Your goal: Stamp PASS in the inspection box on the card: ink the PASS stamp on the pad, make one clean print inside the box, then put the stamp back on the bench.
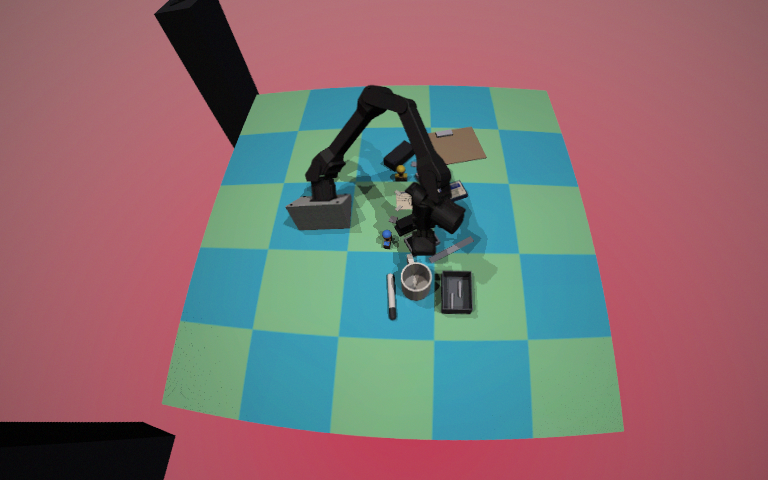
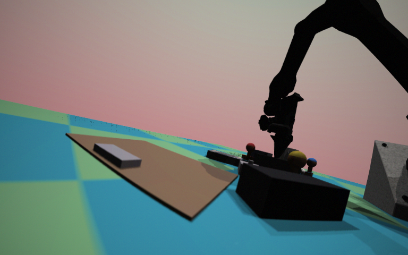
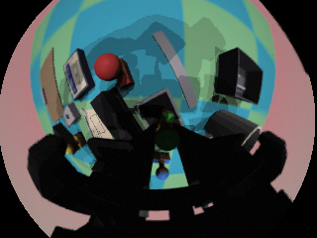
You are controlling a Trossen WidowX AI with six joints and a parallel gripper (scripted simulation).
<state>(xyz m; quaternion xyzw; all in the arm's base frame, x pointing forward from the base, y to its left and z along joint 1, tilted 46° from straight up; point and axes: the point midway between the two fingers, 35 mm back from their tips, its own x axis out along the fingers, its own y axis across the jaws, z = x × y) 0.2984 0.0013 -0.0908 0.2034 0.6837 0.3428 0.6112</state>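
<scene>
Right now the green stamp is right at my gripper tip. Also, from my gripper tip: grey ruler: 90 mm ahead, 40 mm below, 10 mm to the right; black bar: 60 mm to the left, 20 mm below, 20 mm behind; black-framed ink pad: 30 mm below.
</scene>
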